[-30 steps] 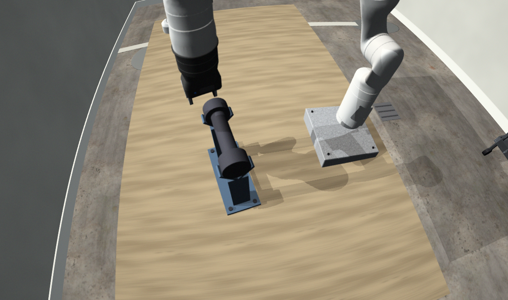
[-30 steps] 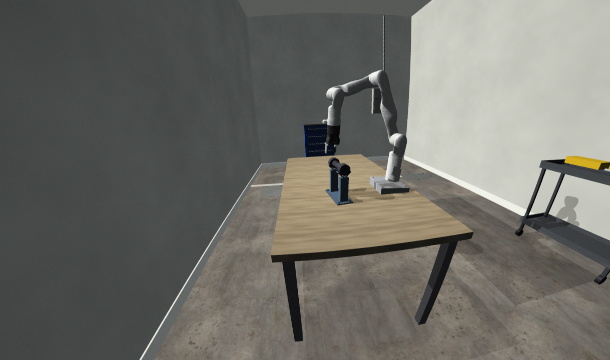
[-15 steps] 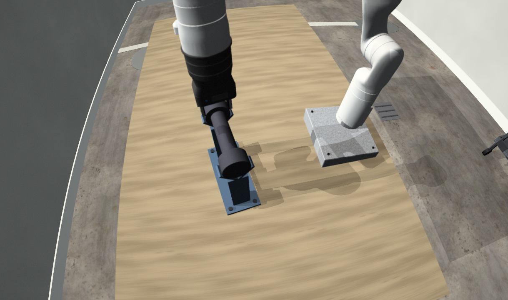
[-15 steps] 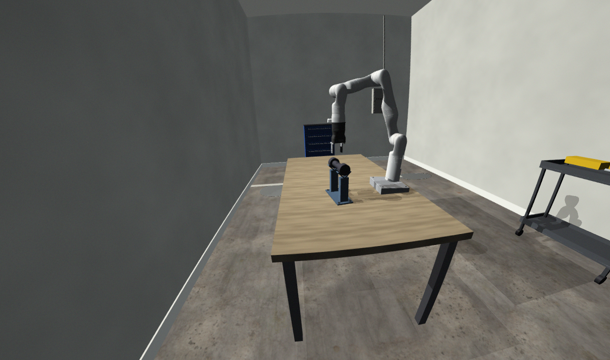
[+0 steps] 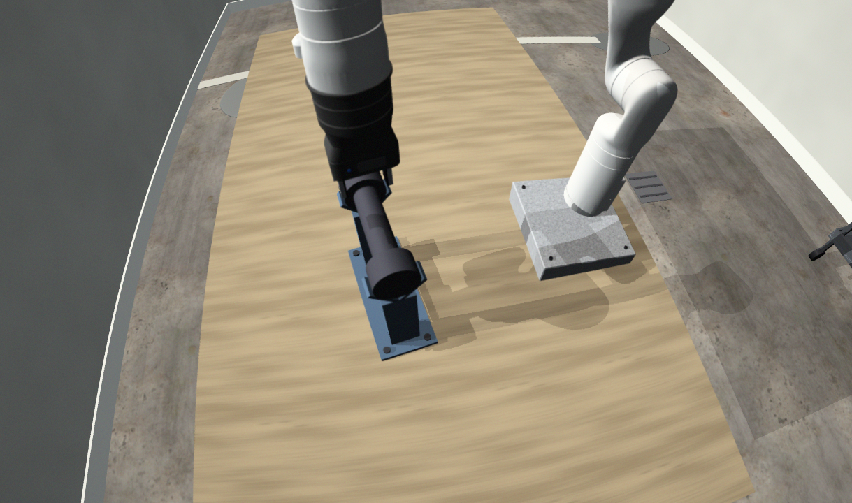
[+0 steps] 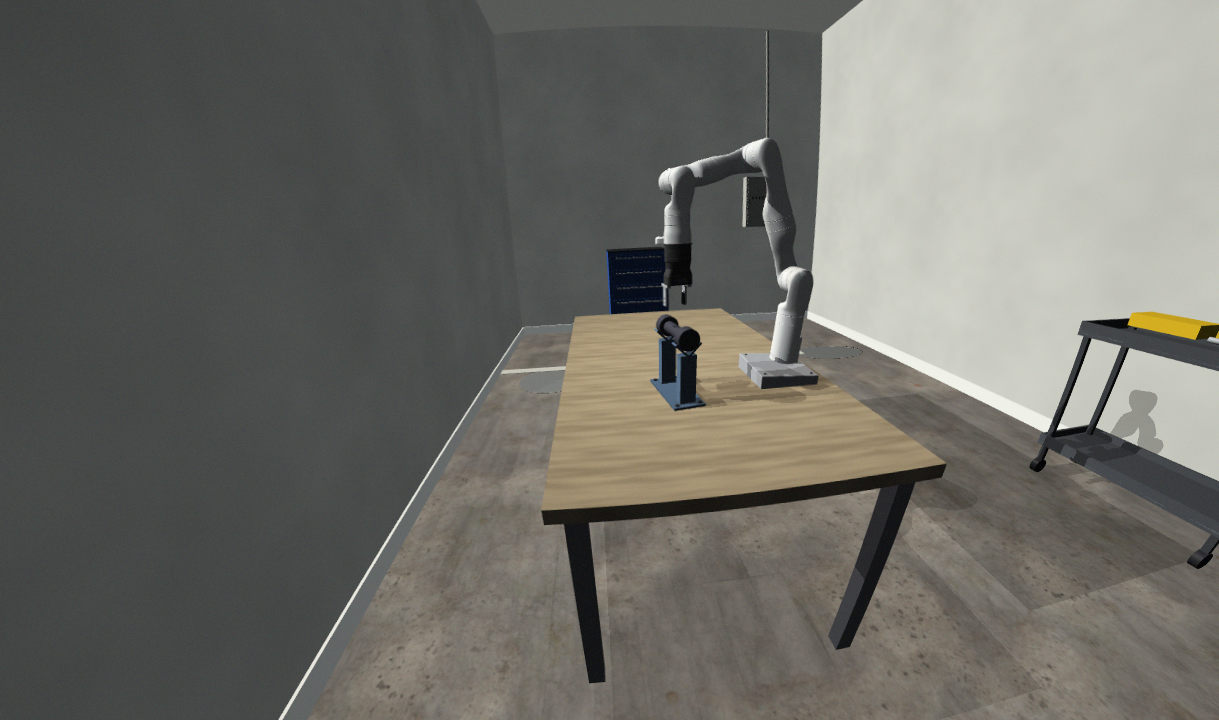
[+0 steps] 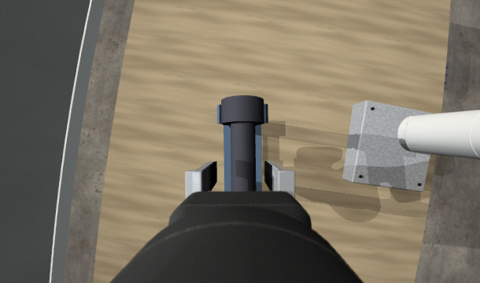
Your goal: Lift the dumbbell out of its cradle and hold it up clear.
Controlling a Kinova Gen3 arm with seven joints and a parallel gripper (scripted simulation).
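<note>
My gripper is now 10 cm above the dark dumbbell. Round my hand: blue cradle 21 cm below.
</note>
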